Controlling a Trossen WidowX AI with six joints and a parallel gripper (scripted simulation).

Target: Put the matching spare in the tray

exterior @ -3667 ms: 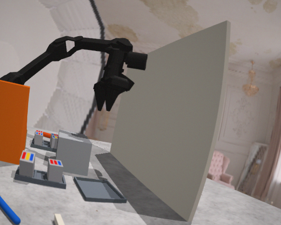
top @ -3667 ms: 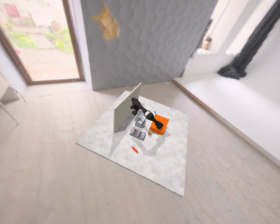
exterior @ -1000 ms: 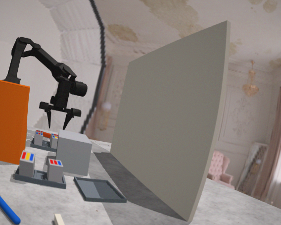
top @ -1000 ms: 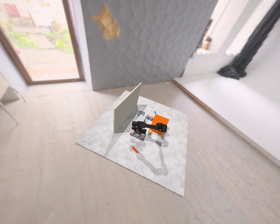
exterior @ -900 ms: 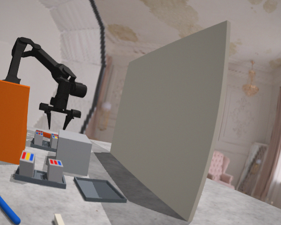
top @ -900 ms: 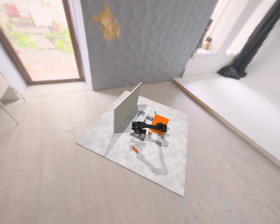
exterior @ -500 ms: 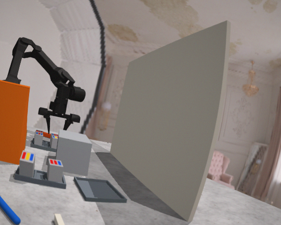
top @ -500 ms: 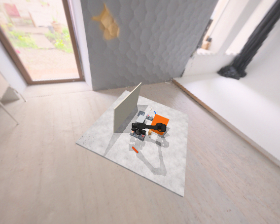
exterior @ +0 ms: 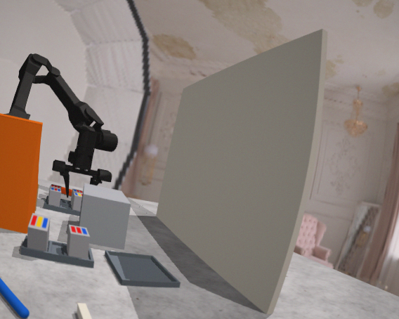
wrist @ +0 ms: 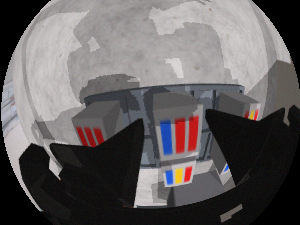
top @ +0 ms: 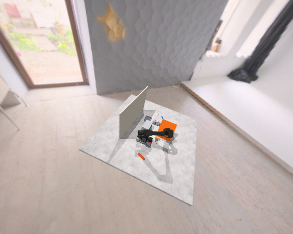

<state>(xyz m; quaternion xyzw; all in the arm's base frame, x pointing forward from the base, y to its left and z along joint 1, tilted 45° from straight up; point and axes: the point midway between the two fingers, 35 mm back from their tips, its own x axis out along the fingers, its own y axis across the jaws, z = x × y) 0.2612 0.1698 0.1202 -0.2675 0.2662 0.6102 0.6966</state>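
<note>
Right now my gripper tip is 10 mm below the spare block. Also, from my gripper tip: beige panel (270 mm to the right, 250 mm ahead, 200 mm above); then grey mounted unit (220 mm to the right, 30 mm ahead, 20 mm above); then dark grey tray (430 mm to the right, 50 mm ahead, 20 mm below).
</note>
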